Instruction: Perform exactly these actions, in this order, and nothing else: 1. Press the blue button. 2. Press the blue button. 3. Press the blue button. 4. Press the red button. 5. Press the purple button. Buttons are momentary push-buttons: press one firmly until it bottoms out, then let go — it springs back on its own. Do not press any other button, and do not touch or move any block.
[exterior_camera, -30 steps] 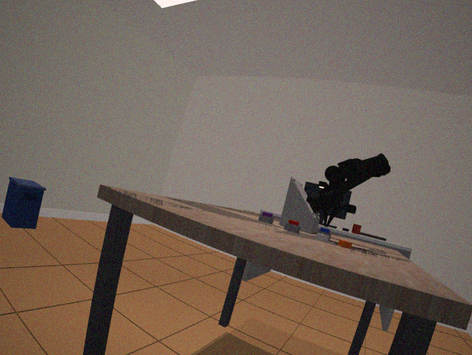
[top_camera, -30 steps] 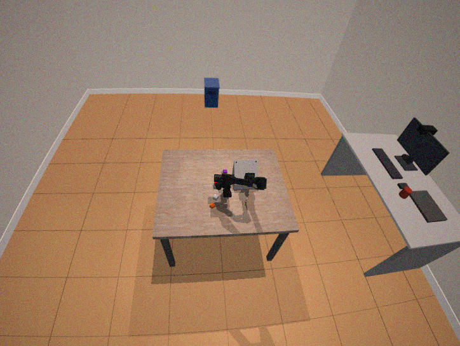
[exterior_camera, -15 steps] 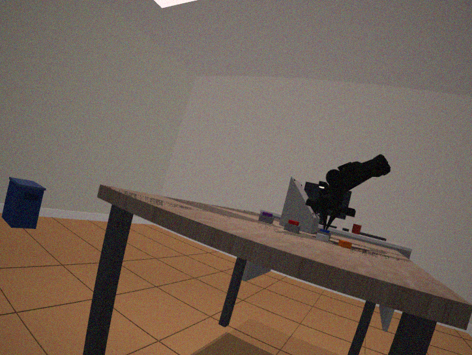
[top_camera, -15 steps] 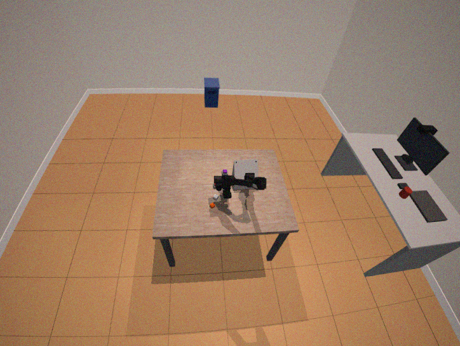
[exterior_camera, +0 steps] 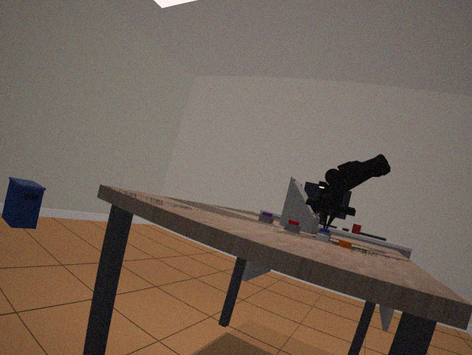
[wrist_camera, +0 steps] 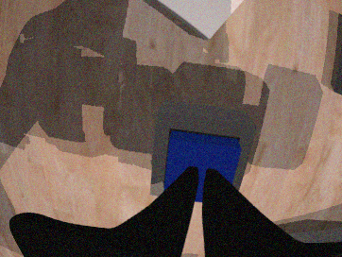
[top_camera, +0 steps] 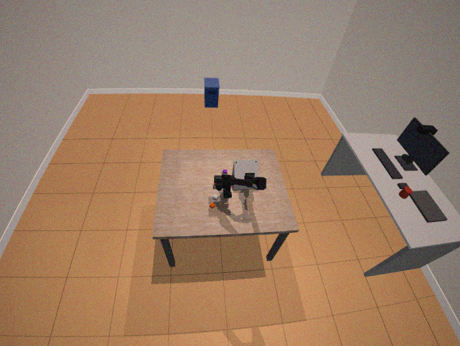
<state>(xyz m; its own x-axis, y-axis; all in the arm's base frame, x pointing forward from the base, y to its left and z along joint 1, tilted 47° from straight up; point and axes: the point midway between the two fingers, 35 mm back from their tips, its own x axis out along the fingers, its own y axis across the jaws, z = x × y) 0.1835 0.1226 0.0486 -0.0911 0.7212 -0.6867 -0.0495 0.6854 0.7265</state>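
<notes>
Now: gripper tip 10 mm above the blue button. Round my gripper tip: white block 80 mm ahead, 10 mm to the left, 30 mm below.
</notes>
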